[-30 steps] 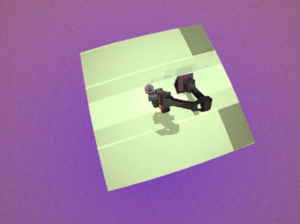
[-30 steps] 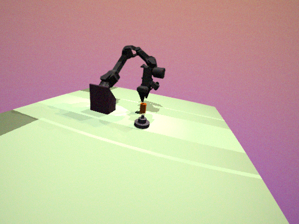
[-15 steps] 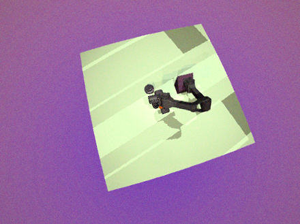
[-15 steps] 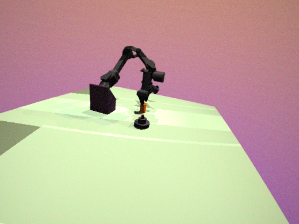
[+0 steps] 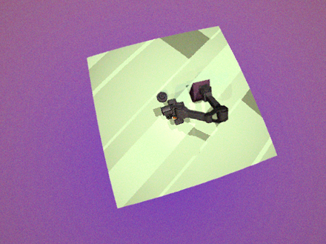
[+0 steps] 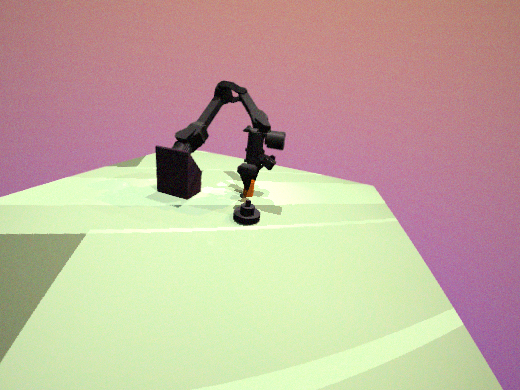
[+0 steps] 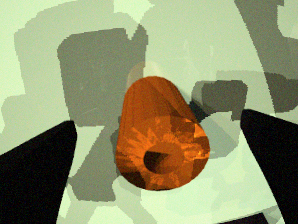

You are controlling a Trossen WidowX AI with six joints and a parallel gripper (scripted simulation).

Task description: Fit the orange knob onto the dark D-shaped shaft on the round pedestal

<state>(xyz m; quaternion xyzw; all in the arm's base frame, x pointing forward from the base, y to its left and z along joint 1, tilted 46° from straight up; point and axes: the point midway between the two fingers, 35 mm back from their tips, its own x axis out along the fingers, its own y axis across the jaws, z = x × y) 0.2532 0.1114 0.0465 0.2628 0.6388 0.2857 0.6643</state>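
Now: the orange knob 10 mm behind my gripper tip and 10 mm below it. The rest, counted from my gripper tip: dark round pedestal: 50 mm ahead, 170 mm to the right, 10 mm below.
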